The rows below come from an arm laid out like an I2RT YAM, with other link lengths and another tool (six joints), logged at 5 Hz.
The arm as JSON. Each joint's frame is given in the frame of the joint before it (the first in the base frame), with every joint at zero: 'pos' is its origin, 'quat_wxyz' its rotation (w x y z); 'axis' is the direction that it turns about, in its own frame. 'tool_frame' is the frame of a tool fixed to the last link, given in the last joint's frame.
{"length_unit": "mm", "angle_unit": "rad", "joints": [
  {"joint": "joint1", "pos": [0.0, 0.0, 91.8], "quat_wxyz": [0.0, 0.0, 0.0, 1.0], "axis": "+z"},
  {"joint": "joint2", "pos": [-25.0, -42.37, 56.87], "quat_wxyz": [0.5, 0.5, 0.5, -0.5], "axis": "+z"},
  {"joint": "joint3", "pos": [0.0, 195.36, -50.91], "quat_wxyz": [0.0, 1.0, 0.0, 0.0], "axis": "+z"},
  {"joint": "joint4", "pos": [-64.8, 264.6, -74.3], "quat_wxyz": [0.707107, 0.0, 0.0, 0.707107], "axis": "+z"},
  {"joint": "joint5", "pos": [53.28, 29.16, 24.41], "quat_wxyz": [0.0, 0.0, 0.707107, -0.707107], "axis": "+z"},
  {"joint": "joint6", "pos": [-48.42, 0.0, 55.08], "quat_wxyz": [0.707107, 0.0, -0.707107, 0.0], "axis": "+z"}
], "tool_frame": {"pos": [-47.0, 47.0, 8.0], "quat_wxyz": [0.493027, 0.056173, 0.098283, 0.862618]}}
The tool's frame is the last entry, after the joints.
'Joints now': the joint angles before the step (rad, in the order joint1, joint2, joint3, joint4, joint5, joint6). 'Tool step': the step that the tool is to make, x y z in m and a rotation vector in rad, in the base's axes. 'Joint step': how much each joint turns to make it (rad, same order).
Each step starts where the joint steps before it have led.
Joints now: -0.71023 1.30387 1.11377 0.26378 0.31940 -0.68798
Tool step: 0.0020 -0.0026 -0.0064 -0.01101 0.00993 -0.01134
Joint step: 0.00000 0.01241 -0.01186 0.02918 0.01018 -0.01650
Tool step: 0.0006 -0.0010 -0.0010 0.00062 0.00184 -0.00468
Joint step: -0.00009 0.00467 0.00106 0.00218 0.00452 -0.00115
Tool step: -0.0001 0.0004 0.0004 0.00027 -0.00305 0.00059
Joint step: 0.00072 -0.00150 -0.00098 0.00086 0.00030 0.00230
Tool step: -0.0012 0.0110 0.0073 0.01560 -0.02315 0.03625
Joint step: 0.01754 -0.02802 -0.00201 -0.02791 -0.01657 0.02979
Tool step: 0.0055 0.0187 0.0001 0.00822 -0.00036 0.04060
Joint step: 0.05122 -0.01679 -0.01143 -0.01213 0.01108 0.00621
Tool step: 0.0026 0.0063 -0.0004 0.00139 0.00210 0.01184
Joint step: 0.01947 -0.00147 -0.00146 -0.00230 0.00761 -0.00068
